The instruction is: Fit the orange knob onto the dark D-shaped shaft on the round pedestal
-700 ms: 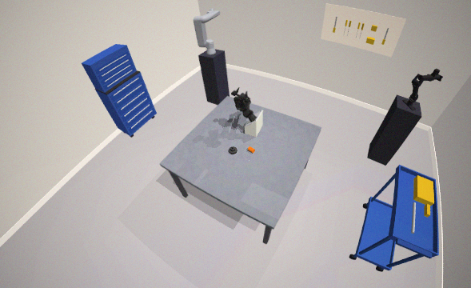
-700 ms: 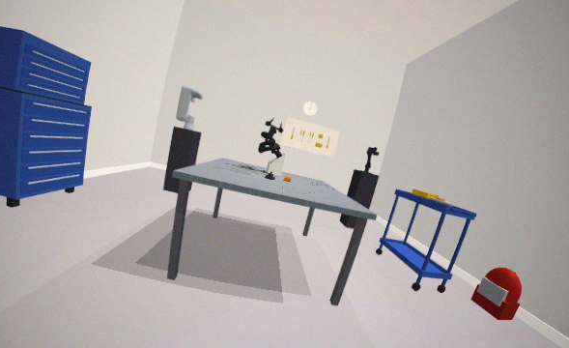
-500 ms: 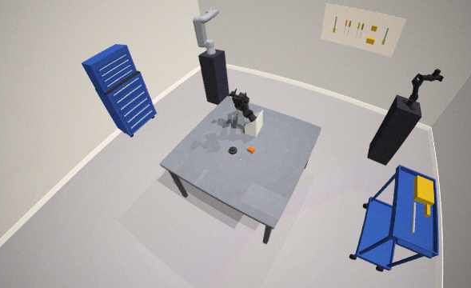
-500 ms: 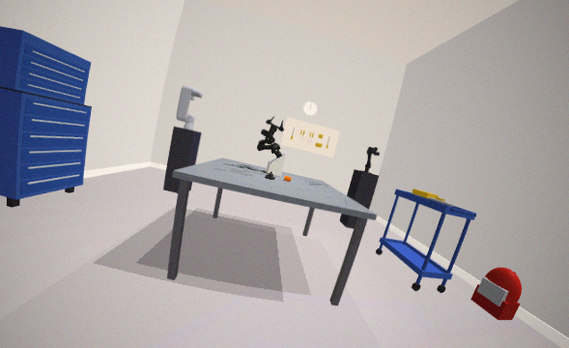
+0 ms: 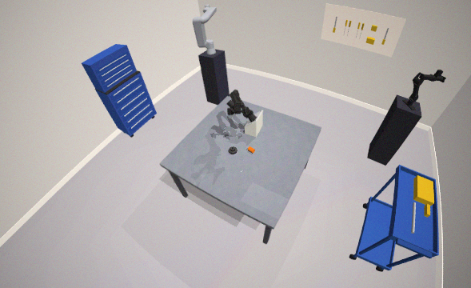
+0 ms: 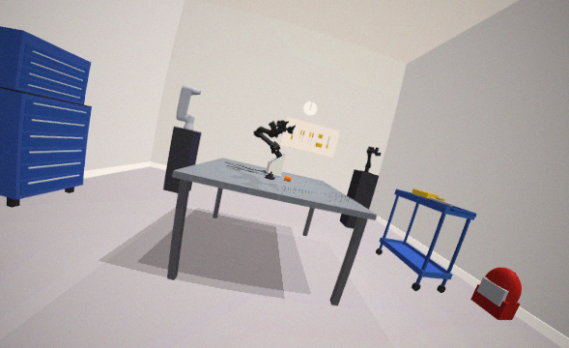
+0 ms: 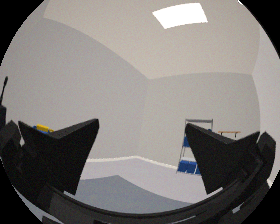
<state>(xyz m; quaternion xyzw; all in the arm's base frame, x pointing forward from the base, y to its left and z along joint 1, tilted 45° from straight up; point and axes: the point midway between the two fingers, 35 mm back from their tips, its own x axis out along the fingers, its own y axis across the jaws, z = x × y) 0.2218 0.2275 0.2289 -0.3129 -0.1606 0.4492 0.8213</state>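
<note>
Right now the orange knob is 480 mm below my gripper tip, 80 mm to the left of it and 40 mm behind it. The rest, counted from my gripper tip: dark round pedestal (470 mm below, 80 mm to the right, 50 mm ahead).
</note>
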